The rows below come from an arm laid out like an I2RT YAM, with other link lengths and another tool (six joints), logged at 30 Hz.
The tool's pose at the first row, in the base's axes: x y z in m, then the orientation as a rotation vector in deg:
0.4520 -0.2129 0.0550 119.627 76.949 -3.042
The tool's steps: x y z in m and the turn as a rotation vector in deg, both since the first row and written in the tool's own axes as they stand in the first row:
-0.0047 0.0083 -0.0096 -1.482 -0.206 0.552
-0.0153 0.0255 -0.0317 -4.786 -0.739 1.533
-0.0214 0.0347 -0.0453 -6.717 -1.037 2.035
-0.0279 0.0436 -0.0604 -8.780 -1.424 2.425
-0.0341 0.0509 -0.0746 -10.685 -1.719 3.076
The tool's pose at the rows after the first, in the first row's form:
0.4538 -0.2137 0.0684 118.697 75.898 -2.016
0.4564 -0.2150 0.0982 116.416 73.774 0.052
0.4570 -0.2151 0.1157 115.030 72.613 1.222
0.4568 -0.2146 0.1344 113.430 71.483 2.325
0.4556 -0.2139 0.1515 112.143 70.175 3.510

